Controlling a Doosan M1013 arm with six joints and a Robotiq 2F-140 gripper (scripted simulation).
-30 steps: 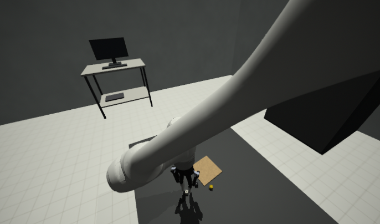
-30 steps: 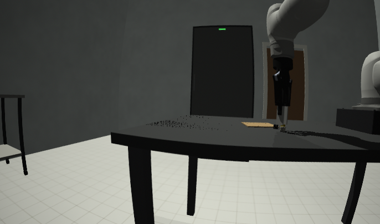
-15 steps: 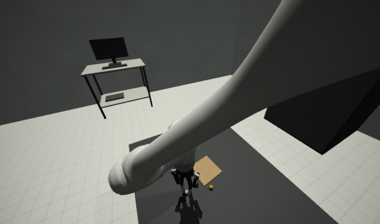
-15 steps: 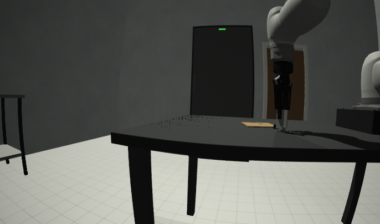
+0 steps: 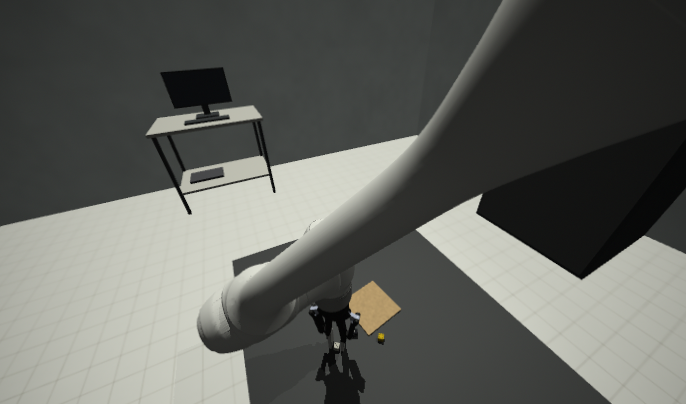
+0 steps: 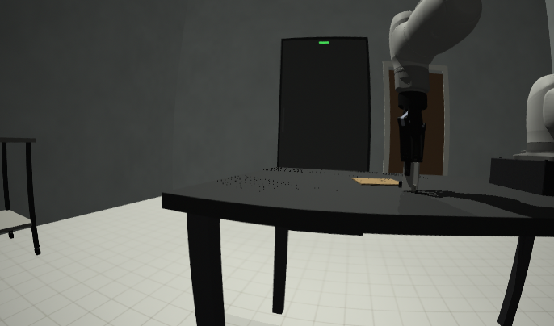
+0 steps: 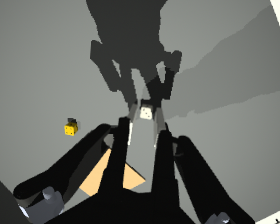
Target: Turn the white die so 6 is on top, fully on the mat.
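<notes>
My hand is 30 mm above the white die. Also, from my hand: tan mat (160 mm to the right, 50 mm ahead, 30 mm below); yellow die (120 mm to the right, 50 mm behind, 30 mm below); black die (60 mm to the right, 30 mm below).
</notes>
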